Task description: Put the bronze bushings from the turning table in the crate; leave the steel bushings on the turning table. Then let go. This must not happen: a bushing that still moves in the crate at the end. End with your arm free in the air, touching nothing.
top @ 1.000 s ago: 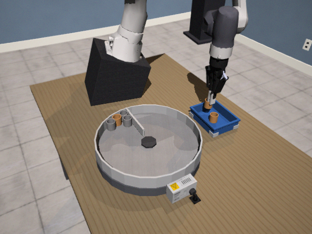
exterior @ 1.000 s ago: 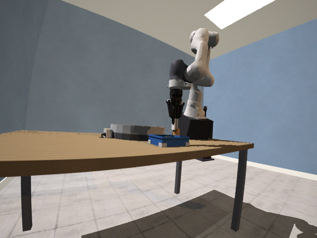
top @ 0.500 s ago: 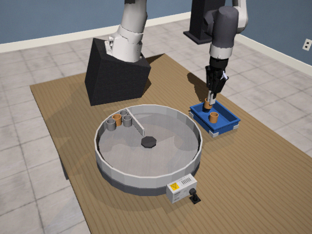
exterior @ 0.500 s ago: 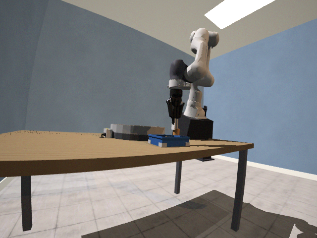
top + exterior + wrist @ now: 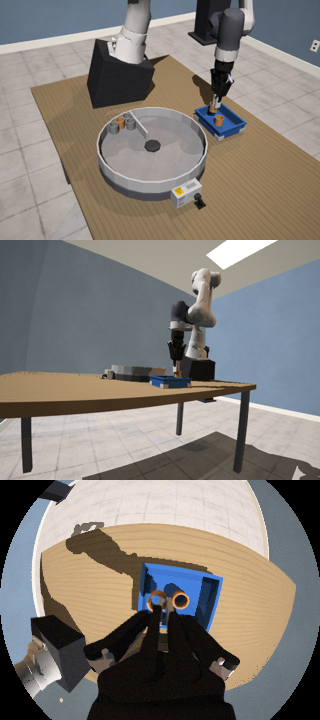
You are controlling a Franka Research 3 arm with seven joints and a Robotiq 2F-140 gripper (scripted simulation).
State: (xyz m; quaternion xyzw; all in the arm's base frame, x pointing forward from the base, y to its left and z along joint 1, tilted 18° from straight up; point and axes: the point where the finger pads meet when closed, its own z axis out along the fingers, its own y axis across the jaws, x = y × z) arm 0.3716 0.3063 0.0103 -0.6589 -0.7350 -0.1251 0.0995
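Now: hand 40 mm short of the blue crate and 90 mm above it. Also, from my hand: grey turning table (110 mm ahead, 360 mm to the right, 60 mm below).
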